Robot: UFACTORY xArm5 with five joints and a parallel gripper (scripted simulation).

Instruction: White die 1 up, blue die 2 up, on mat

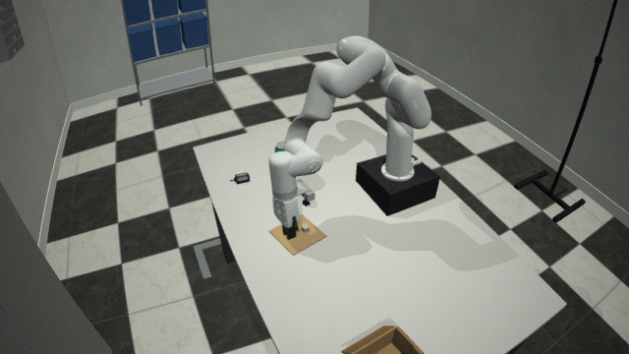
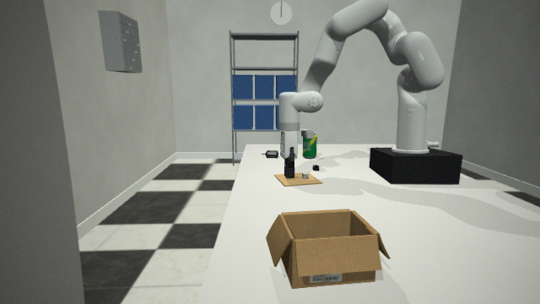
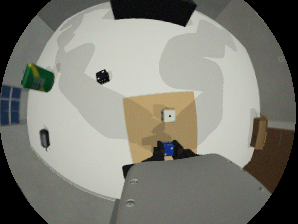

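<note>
Right now my hand is 10 mm above the blue die. Round my hand: tan mat (30 mm behind, 30 mm below); then black die (110 mm behind, 140 mm to the right, 20 mm below); then white die (60 mm behind, 10 mm to the right, 20 mm below).
</note>
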